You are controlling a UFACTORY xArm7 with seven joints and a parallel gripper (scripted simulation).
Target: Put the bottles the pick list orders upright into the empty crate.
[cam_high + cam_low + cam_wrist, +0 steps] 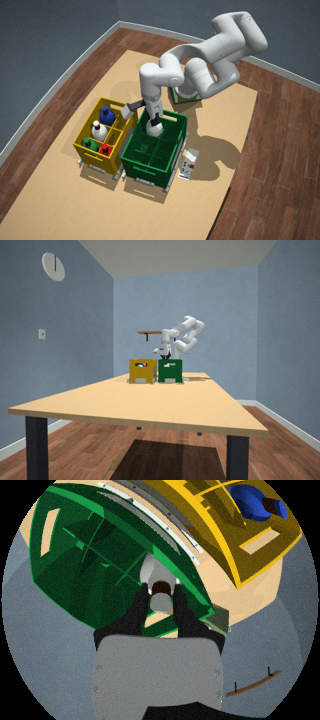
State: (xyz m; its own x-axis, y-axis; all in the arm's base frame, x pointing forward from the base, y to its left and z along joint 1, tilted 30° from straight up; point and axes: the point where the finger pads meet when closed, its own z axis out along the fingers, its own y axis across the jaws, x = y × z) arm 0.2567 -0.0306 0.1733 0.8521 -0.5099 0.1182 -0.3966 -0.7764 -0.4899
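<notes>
Right now the yellow crate is 16 cm ahead of my hand, 13 cm to the right of it and 8 cm below it. From my hand the other things lie so: red-labelled bottle 23 cm ahead, 6 cm to the right, 7 cm below; then green crate 7 cm ahead, 7 cm to the left, 8 cm below; then blue bottle 10 cm ahead, 20 cm to the right, 7 cm below.
</notes>
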